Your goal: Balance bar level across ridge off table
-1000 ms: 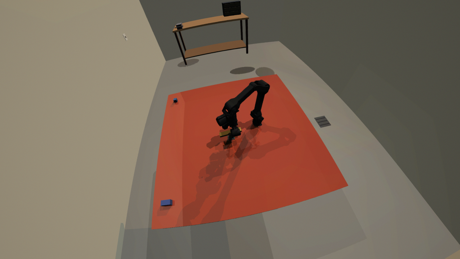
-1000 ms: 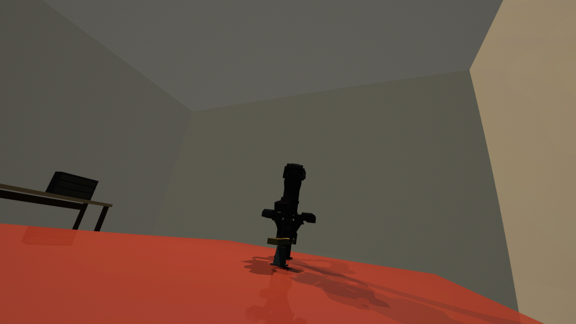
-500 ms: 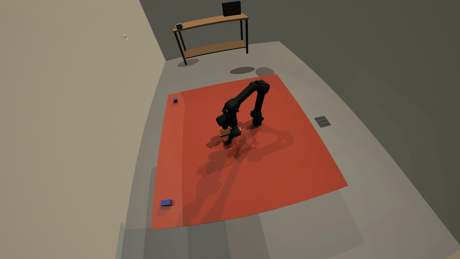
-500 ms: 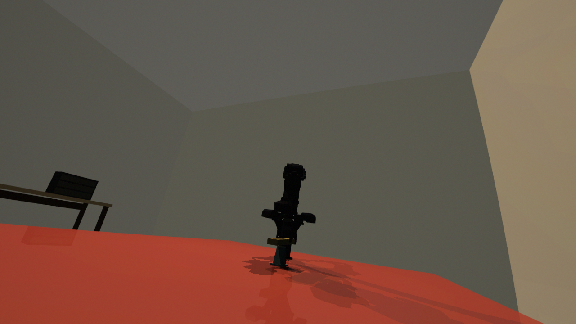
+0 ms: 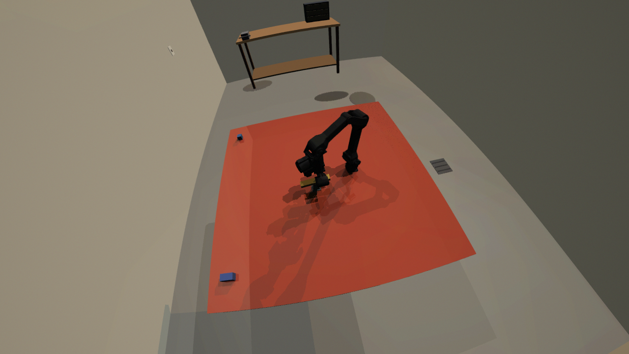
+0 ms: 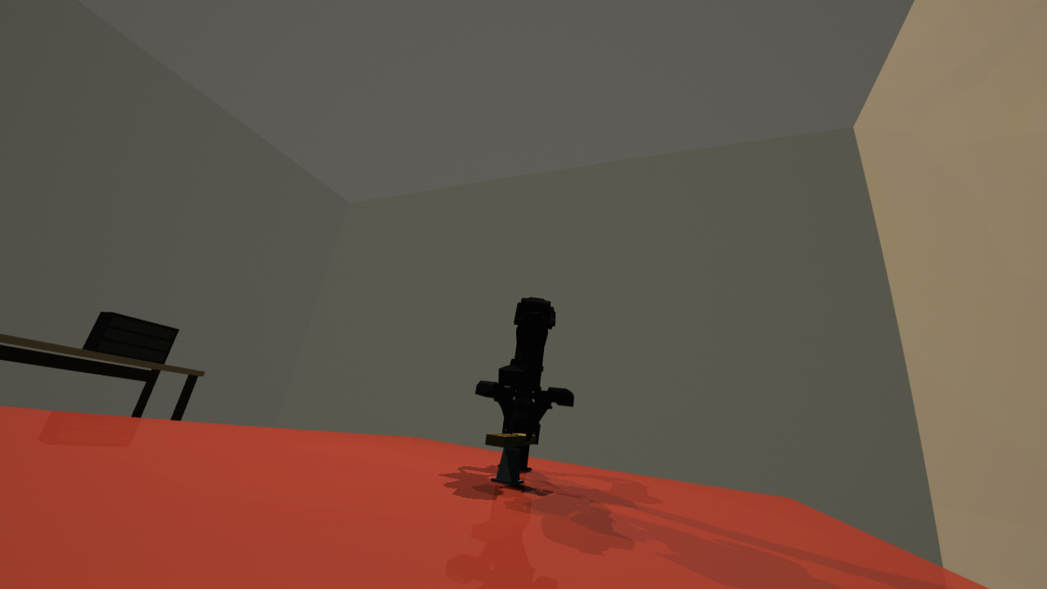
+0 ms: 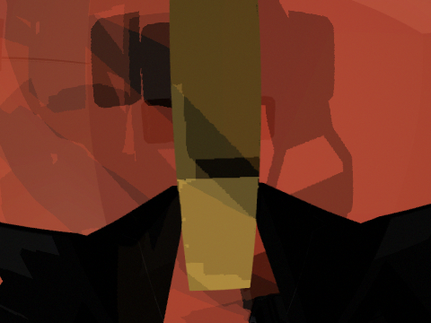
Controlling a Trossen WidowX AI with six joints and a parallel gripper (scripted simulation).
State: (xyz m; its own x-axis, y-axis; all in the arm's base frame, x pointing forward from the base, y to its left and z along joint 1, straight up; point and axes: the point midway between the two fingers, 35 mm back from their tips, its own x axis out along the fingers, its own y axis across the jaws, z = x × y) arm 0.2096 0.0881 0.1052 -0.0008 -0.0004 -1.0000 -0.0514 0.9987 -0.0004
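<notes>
The yellow bar lies 3 cm ahead of my gripper tip. Also, from my gripper tip: blue cube (59 cm to the right, 53 cm ahead, 5 cm below).
</notes>
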